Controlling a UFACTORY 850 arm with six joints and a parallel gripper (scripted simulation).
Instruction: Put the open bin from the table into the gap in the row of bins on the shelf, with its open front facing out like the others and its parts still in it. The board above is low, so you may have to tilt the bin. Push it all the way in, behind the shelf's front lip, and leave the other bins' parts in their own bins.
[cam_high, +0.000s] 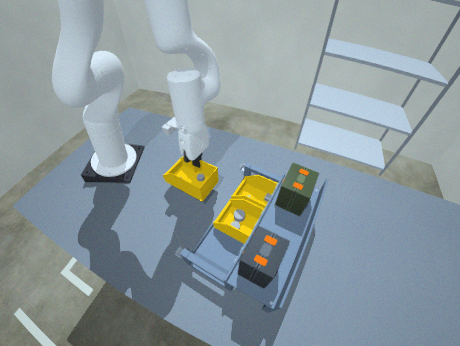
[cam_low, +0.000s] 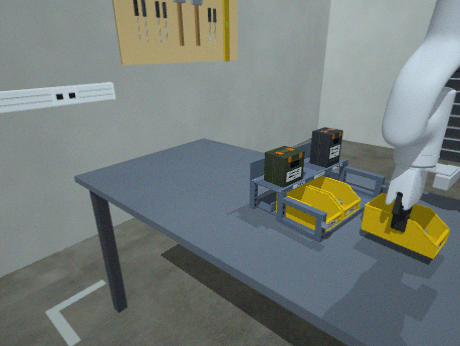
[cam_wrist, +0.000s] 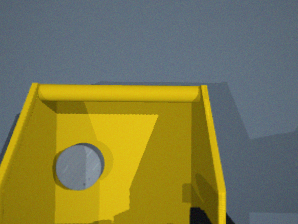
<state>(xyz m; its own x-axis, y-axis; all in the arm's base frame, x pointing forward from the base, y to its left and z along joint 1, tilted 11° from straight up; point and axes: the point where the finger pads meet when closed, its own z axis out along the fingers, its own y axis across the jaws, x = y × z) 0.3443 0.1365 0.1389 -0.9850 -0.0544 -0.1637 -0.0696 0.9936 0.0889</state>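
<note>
My gripper is now 5 cm to the left of the yellow open bin, 2 cm above it and 1 cm short of it. From my hand the other things lie so: grey part 5 cm below, 3 cm ahead, 2 cm to the right; then shelf 28 cm ahead, 8 cm to the right, 3 cm below; then grey disc part 8 cm to the right, 5 cm below, 3 cm behind.
</note>
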